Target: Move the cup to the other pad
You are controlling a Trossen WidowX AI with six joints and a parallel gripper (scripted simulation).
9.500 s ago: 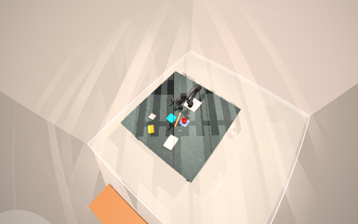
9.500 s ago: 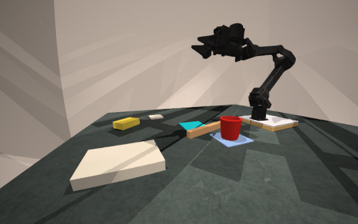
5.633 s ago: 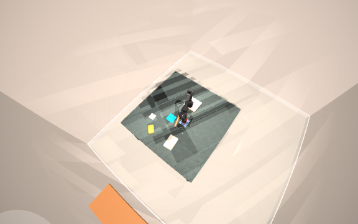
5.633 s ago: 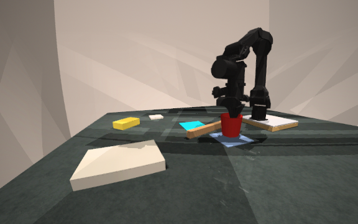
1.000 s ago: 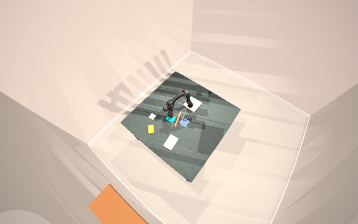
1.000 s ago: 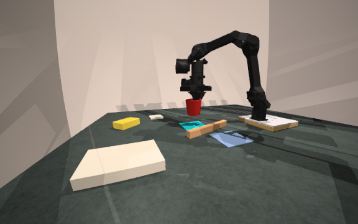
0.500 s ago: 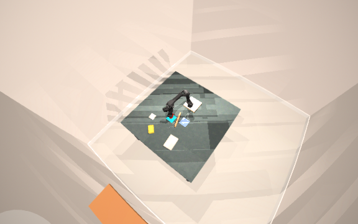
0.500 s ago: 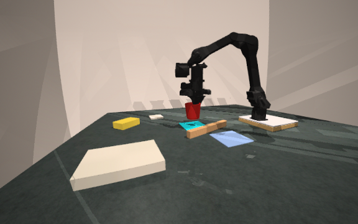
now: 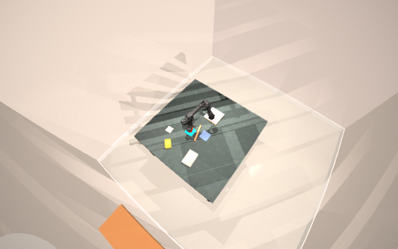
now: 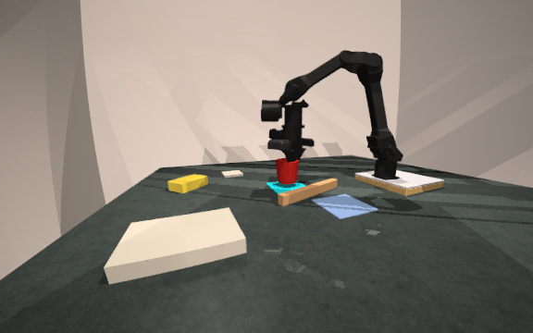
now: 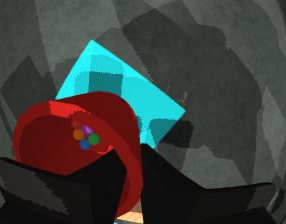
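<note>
Right now the red cup is 2 cm ahead of my gripper tip and 2 cm to the left of it. Also, from my gripper tip: cyan pad (2 cm ahead, 2 cm to the left, 6 cm below); wooden bar (2 cm behind, 11 cm to the left, 5 cm below); light blue pad (6 cm behind, 20 cm to the left, 6 cm below).
</note>
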